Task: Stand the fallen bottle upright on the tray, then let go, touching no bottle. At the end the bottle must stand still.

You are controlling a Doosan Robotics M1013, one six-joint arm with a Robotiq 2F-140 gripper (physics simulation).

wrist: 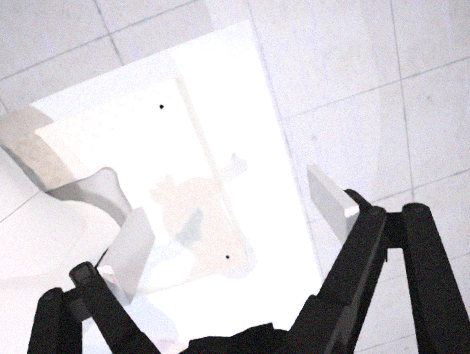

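Observation:
My gripper is open in the wrist view, its two pale finger pads wide apart with nothing between them. Below it is a very bright, washed-out white surface. The fallen bottle does not show in this view. I cannot make out the tray. No standing bottle shows either.
A white table top with straight edges lies on or above a tiled floor. Smooth white rounded parts, apparently of the robot, fill the left side. Faint beige and grey shadows and two small black dots mark the bright surface.

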